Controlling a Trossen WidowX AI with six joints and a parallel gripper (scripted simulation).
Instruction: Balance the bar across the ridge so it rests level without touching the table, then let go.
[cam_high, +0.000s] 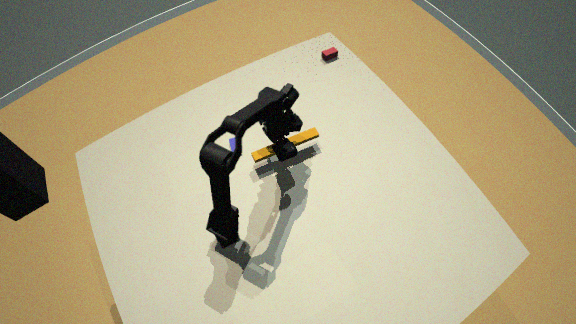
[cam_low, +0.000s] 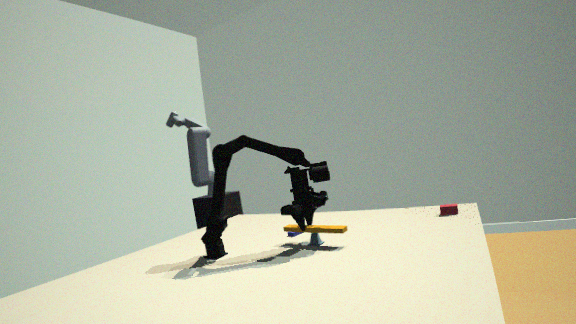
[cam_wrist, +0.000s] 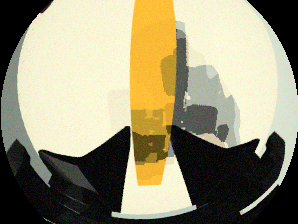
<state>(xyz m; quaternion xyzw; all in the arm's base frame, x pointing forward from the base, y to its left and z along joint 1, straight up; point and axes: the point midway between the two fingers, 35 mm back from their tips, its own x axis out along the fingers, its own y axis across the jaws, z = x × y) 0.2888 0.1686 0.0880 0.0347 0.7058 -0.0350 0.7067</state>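
The orange bar is 3 cm ahead of my gripper tip. From my gripper tip the other things lie so: blue block (12 cm behind, 11 cm to the left, 5 cm below); then red block (45 cm ahead, 33 cm to the left, 4 cm below).
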